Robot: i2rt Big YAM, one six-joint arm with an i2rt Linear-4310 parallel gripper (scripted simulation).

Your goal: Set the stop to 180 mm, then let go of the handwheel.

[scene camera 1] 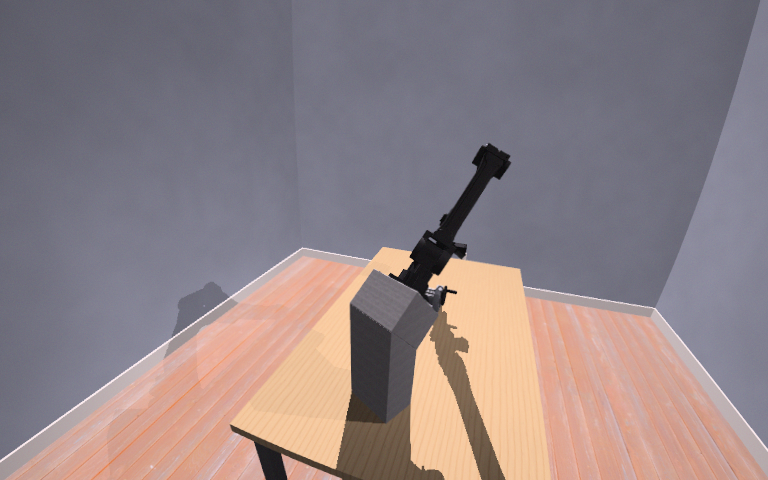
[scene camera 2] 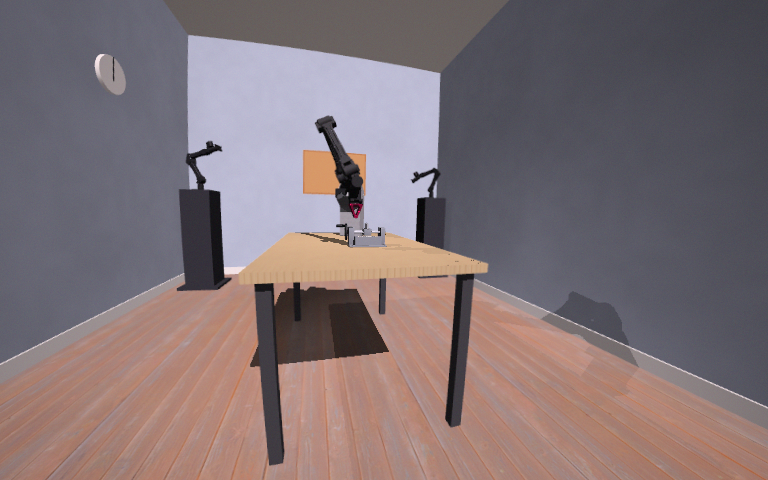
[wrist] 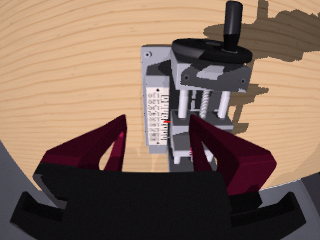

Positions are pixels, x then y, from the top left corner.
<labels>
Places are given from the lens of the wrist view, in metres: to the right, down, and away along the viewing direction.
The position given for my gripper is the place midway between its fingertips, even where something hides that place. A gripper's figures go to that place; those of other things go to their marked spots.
my gripper (wrist: 158,121): 0.00, 0.00, 0.13
grey slide fixture (wrist: 204,80): 0.05, -0.04, 0.17
</labels>
